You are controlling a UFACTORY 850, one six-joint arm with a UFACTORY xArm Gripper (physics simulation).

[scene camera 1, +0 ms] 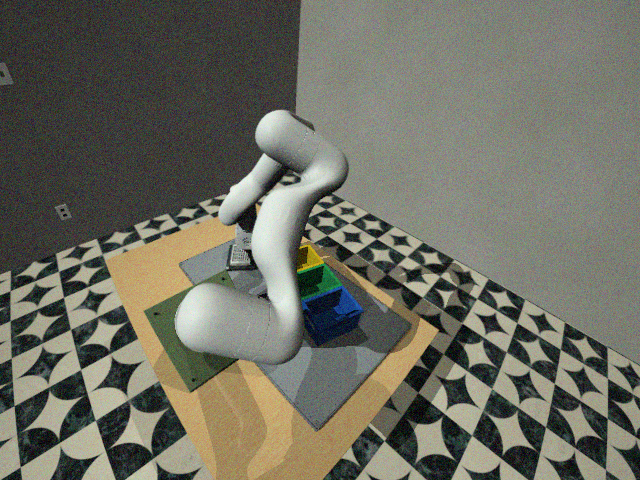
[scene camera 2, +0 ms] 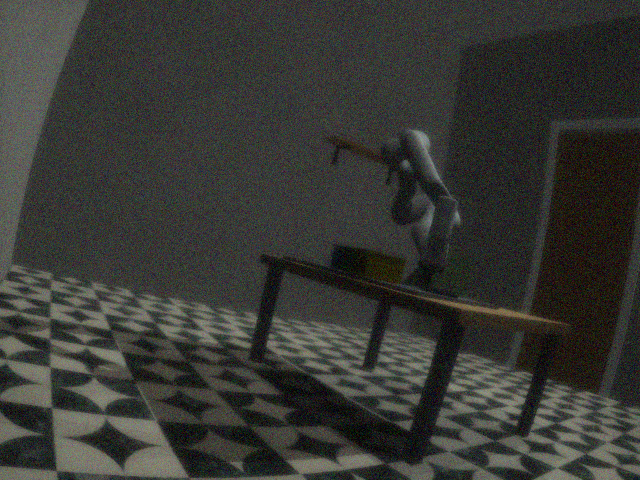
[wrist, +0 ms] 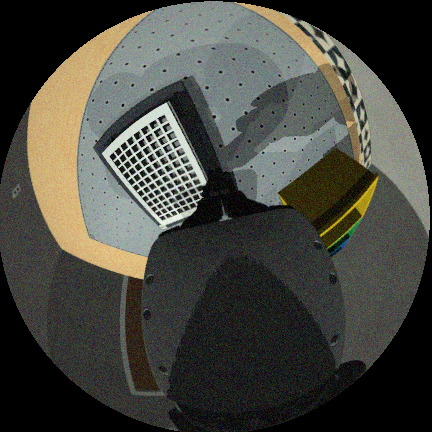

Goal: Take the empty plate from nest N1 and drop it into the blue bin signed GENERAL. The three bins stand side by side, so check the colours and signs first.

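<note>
A white gridded plate (scene camera 1: 239, 256) (wrist: 154, 166) sits in a black nest (wrist: 139, 116), with its wells showing uncovered. No nest sign is readable. My gripper (wrist: 216, 182) is shut and empty. In the wrist view its dark fingers cover the plate's near right corner and part of the nest edge; whether they touch either cannot be told. In scene camera 1 the gripper is at the nest, and its fingertips are not clear. The blue bin (scene camera 1: 329, 321) is nearest that camera in the row of three. It shows as a sliver in the wrist view. Its sign is unreadable.
The green bin (scene camera 1: 324, 281) stands between the blue bin and the yellow bin (scene camera 1: 309, 257) (scene camera 2: 385, 266) (wrist: 327, 187). The yellow bin is nearest my gripper. The bins and nest stand on a grey perforated board (scene camera 1: 323, 390) (wrist: 220, 30). A green board (scene camera 1: 178, 356) lies under the arm's base.
</note>
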